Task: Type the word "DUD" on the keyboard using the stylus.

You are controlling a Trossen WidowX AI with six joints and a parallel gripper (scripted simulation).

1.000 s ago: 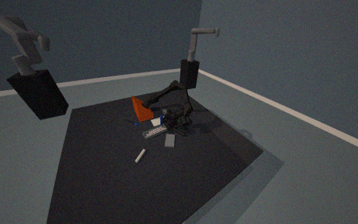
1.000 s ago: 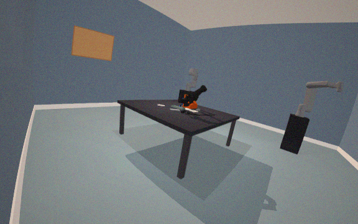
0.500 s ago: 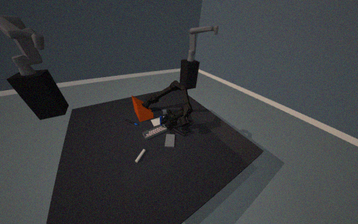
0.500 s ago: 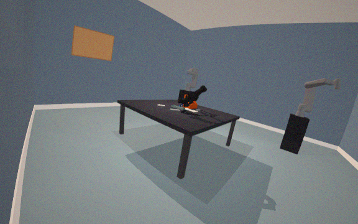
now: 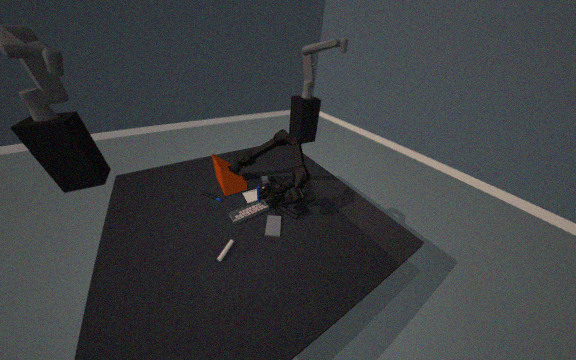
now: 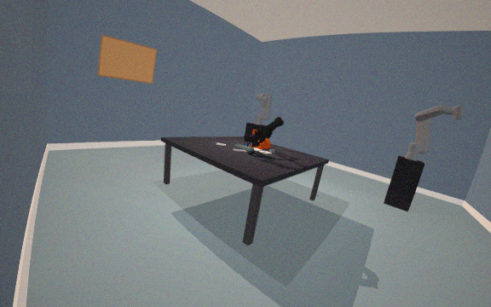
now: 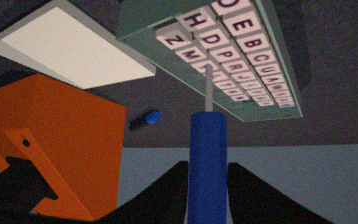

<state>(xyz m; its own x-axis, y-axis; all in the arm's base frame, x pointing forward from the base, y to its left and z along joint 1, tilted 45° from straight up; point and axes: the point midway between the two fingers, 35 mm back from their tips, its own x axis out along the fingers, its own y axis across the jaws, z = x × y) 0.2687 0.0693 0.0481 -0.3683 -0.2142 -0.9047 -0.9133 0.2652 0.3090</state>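
My gripper tip is now 70 mm above the d key. Also, from my gripper tip: white stylus tip: 50 mm below; u key: 70 mm below, 50 mm to the right, 30 mm ahead; blue stylus: 10 mm below.
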